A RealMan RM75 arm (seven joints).
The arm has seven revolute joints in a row. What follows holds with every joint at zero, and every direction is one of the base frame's. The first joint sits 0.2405 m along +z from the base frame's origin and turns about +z. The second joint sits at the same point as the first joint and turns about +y. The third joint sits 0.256 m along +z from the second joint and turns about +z. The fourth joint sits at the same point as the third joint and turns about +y. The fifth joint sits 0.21 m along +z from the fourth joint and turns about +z. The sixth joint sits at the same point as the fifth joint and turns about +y. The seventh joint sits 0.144 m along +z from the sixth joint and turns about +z. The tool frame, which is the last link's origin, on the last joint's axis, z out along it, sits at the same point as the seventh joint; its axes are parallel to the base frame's.
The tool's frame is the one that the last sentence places.
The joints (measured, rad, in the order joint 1, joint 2, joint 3, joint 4, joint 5, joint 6, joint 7), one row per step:
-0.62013, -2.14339, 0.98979, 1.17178, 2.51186, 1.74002, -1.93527
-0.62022, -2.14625, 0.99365, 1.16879, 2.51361, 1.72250, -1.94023
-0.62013, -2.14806, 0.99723, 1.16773, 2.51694, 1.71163, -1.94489
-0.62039, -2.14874, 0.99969, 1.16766, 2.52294, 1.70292, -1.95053
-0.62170, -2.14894, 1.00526, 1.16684, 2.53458, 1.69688, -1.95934
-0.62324, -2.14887, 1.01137, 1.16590, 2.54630, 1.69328, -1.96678
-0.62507, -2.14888, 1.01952, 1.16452, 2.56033, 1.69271, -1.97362
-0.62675, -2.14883, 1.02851, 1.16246, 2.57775, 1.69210, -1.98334
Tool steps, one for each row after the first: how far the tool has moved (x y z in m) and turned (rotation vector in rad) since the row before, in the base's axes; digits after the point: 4 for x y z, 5 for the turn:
0.0000, 0.0017, -0.0018, 0.01164, 0.00188, 0.00221
-0.0001, 0.0010, -0.0011, 0.00713, 0.00394, 0.00229
-0.0005, 0.0010, -0.0003, 0.00721, 0.00684, 0.00367
-0.0009, 0.0006, -0.0005, 0.00270, 0.01372, 0.00606
-0.0009, 0.0003, -0.0005, -0.00009, 0.01417, 0.00462
-0.0010, -0.0002, -0.0008, -0.00480, 0.01717, 0.00390
-0.0015, -0.0003, -0.0008, -0.00492, 0.02080, 0.00736

